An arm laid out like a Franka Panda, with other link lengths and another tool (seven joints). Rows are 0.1 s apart.
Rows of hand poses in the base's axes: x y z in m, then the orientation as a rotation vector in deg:
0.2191 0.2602 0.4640 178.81 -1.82 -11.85
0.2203 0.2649 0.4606 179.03 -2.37 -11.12
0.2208 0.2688 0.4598 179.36 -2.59 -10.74
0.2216 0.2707 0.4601 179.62 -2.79 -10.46
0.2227 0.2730 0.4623 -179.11 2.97 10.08
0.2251 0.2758 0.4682 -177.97 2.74 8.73
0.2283 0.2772 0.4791 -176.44 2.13 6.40
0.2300 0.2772 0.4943 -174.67 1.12 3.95
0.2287 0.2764 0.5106 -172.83 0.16 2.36
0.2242 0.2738 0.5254 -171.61 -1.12 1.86
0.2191 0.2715 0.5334 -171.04 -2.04 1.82
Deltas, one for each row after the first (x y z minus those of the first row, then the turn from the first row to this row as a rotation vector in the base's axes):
0.0012 0.0047 -0.0034 0.15 -0.48 -0.36
0.0017 0.0086 -0.0042 0.45 -0.74 -0.51
0.0025 0.0105 -0.0039 0.68 -0.93 -0.65
0.0036 0.0128 -0.0017 1.31 -1.16 -0.81
0.0060 0.0156 0.0042 2.52 -2.00 -0.75
0.0092 0.0170 0.0151 4.16 -3.47 -0.47
0.0109 0.0170 0.0303 6.04 -5.05 0.06
0.0096 0.0162 0.0466 7.94 -6.08 0.57
0.0051 0.0136 0.0614 9.21 -6.41 1.34
0.0000 0.0113 0.0694 9.81 -6.43 1.92

